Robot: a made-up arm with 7 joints. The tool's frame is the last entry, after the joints.
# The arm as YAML. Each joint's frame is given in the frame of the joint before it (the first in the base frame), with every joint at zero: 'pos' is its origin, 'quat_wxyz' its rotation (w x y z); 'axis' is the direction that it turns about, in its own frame. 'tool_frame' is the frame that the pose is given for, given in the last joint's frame.
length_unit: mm
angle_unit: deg
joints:
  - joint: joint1
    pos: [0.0, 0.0, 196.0]
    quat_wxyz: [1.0, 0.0, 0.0, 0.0]
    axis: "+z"
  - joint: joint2
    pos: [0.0, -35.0, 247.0]
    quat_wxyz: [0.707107, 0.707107, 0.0, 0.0]
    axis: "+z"
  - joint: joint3
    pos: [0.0, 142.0, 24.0]
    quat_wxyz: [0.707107, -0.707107, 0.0, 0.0]
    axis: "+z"
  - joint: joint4
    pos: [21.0, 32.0, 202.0]
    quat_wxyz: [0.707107, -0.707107, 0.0, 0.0]
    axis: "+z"
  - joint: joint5
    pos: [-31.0, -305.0, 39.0]
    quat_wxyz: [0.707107, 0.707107, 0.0, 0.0]
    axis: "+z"
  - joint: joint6
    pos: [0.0, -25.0, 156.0]
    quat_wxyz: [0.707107, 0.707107, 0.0, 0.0]
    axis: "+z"
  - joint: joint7
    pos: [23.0, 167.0, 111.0]
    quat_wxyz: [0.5, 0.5, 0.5, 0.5]
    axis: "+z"
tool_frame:
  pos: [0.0, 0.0, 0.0]
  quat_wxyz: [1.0, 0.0, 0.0, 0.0]
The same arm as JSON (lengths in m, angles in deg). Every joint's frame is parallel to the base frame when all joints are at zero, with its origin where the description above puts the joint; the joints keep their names.
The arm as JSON. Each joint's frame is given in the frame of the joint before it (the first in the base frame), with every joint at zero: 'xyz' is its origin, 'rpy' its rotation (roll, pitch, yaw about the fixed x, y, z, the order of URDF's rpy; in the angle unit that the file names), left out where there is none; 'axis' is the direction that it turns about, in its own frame. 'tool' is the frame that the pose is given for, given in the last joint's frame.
{"units": {"length": "m", "angle": "deg"}, "joints": [
  {"name": "joint1", "type": "revolute", "origin": {"xyz": [0.0, 0.0, 0.196]}, "axis": [0.0, 0.0, 1.0]},
  {"name": "joint2", "type": "revolute", "origin": {"xyz": [0.0, -0.035, 0.247]}, "axis": [0.0, -1.0, 0.0]},
  {"name": "joint3", "type": "revolute", "origin": {"xyz": [0.0, -0.024, 0.142]}, "axis": [0.0, 0.0, 1.0]},
  {"name": "joint4", "type": "revolute", "origin": {"xyz": [0.021, 0.032, 0.202]}, "axis": [0.0, 1.0, 0.0]},
  {"name": "joint5", "type": "revolute", "origin": {"xyz": [-0.031, 0.039, 0.305]}, "axis": [0.0, 0.0, 1.0]},
  {"name": "joint6", "type": "revolute", "origin": {"xyz": [0.0, -0.025, 0.156]}, "axis": [0.0, -1.0, 0.0]},
  {"name": "joint7", "type": "revolute", "origin": {"xyz": [0.023, -0.111, 0.167]}, "axis": [1.0, 0.0, 0.0]}
], "tool": {"origin": {"xyz": [0.0, 0.0, 0.0], "rpy": [180.0, -90.0, 0.0]}}}

